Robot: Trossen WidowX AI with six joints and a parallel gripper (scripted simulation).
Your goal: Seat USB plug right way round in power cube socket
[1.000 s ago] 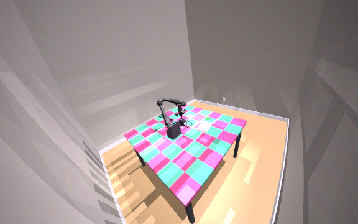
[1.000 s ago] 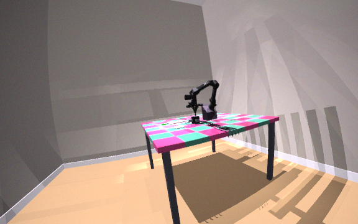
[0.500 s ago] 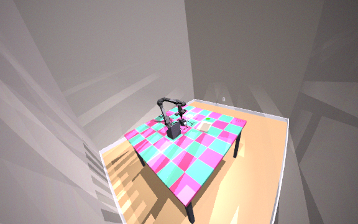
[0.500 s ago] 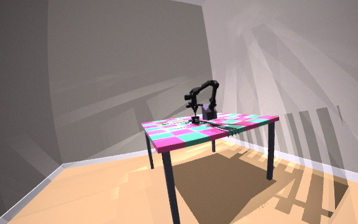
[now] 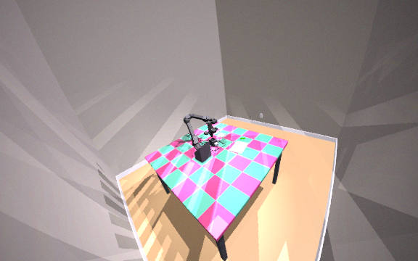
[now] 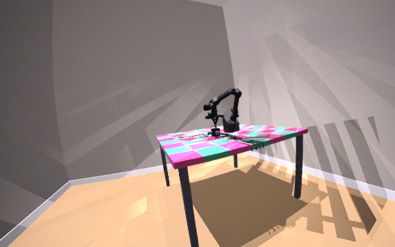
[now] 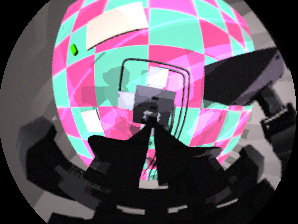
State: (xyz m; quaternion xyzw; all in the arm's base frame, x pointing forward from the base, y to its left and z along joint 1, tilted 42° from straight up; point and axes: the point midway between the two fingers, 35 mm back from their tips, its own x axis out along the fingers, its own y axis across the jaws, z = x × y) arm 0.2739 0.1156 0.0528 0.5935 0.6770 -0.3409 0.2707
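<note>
Right now my gripper tip is 2 cm above the USB plug. Also, from my gripper tip: pale flat sheet 16 cm ahead, 30 cm to the right, 11 cm below; green object 34 cm ahead, 22 cm to the right, 11 cm below.
</note>
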